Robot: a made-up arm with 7 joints. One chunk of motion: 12 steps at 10 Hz.
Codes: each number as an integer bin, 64 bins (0 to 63) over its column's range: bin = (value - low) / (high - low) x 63, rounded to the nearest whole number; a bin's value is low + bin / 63 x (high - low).
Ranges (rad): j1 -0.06..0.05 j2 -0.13..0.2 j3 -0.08..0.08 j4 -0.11..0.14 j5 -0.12..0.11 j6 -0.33..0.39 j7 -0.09..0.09
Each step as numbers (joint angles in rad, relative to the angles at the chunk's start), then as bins.
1 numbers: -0.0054 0.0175 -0.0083 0.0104 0.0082 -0.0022 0.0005
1 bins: 31 28 28 30 35 29 32
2 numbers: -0.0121 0.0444 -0.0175 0.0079 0.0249 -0.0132 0.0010
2 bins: 27 33 25 30 40 28 32
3 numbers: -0.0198 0.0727 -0.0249 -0.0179 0.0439 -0.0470 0.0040
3 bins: 23 39 22 23 45 25 33
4 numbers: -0.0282 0.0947 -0.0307 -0.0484 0.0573 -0.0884 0.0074
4 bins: 18 43 19 16 49 21 34
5 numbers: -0.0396 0.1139 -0.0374 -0.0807 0.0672 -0.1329 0.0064
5 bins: 12 47 17 7 51 17 34
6 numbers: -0.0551 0.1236 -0.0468 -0.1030 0.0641 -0.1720 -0.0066
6 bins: 3 48 13 2 50 14 29
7 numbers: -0.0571 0.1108 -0.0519 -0.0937 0.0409 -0.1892 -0.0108
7 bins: 2 46 11 4 44 12 28
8 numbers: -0.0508 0.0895 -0.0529 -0.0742 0.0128 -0.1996 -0.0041
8 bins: 5 42 11 9 36 11 30
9 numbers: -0.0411 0.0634 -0.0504 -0.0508 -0.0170 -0.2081 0.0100
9 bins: 11 37 12 15 28 11 35
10 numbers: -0.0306 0.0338 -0.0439 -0.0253 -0.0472 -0.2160 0.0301
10 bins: 17 31 14 21 20 10 42
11 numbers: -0.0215 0.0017 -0.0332 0.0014 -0.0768 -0.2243 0.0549
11 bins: 22 25 18 28 12 9 51
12 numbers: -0.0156 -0.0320 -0.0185 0.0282 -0.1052 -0.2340 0.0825
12 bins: 25 19 24 35 4 8 60
